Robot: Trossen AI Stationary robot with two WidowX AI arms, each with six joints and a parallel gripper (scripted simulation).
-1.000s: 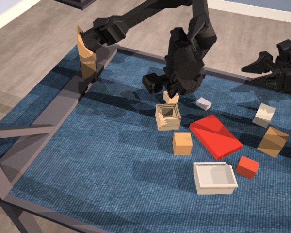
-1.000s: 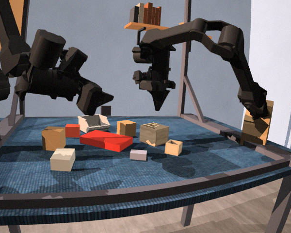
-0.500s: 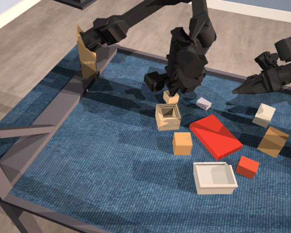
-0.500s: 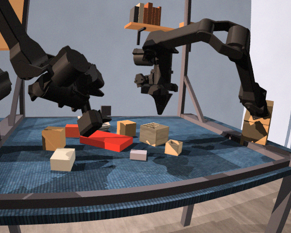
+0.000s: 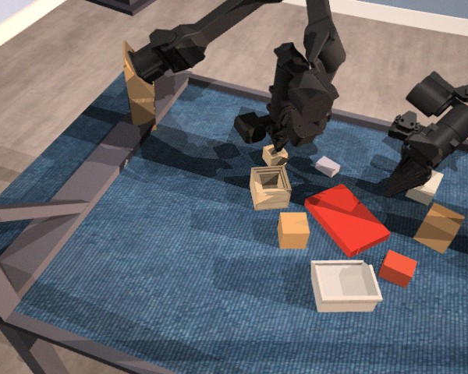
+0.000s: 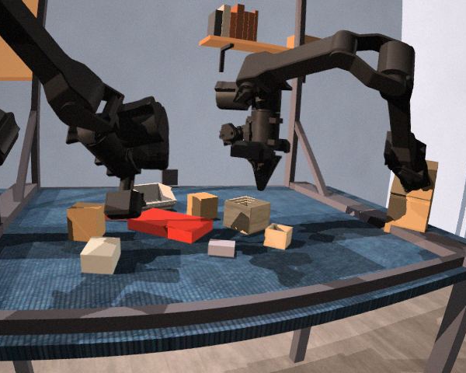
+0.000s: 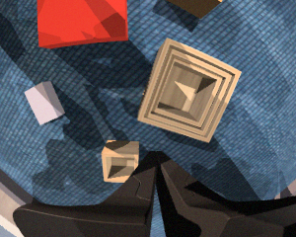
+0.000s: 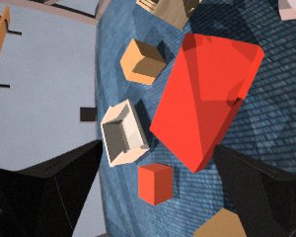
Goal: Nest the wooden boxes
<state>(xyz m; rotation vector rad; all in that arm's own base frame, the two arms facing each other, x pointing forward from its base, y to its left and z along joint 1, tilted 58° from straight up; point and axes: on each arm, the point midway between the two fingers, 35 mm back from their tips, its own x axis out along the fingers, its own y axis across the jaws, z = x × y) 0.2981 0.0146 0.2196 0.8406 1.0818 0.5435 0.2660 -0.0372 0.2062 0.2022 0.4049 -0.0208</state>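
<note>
Now: the red cube 120 mm behind my right hand, 60 mm to the right of it and 100 mm below it. Also, from my right hand: beige block: 120 mm ahead, 60 mm to the right, 100 mm below; then flat red block: 50 mm behind, 60 mm to the left, 100 mm below; then lavender block: 80 mm ahead, 150 mm to the left, 110 mm below.
My left hand is 12 cm above the lavender block, 10 cm short of it and 9 cm to the left of it. The rest, counted from my left hand: beige block 30 cm to the right, 14 cm ahead, 11 cm below; flat red block 18 cm to the right, 12 cm below, 3 cm behind; red cube 29 cm to the right, 11 cm below, 11 cm behind.
</note>
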